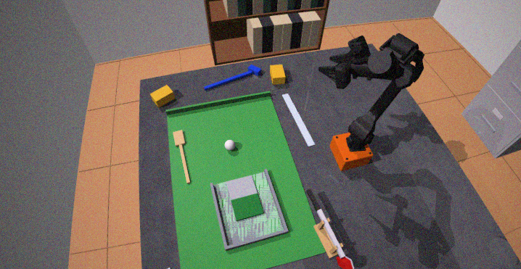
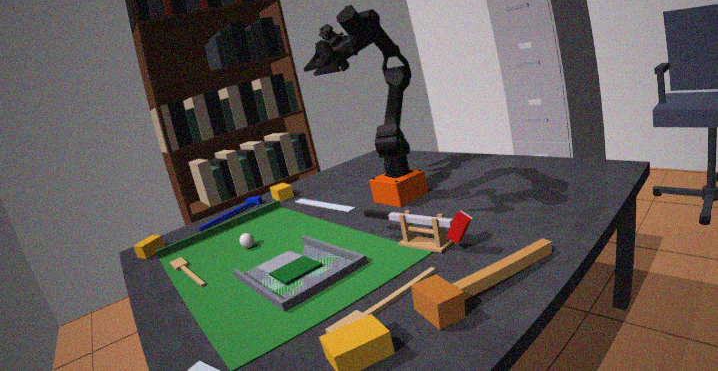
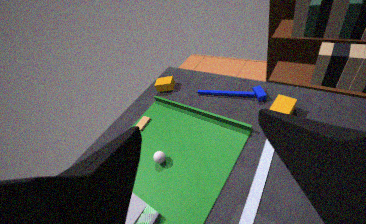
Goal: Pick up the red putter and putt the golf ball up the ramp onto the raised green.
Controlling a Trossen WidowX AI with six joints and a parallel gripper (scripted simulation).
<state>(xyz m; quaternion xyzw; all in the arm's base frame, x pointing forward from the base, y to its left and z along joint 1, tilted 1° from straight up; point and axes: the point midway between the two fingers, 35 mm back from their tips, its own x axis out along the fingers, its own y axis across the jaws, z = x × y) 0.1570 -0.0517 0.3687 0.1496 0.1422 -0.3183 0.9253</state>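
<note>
Right now the red putter is 10 mm behind my gripper tip, 380 mm to the left of it and 370 mm below it. Also, from my gripper tip: wooden stand: 10 mm behind, 400 mm to the left, 400 mm below; green mat: 300 mm ahead, 120 mm to the left, 430 mm below; white golf ball: 310 mm ahead, 410 mm below.
</note>
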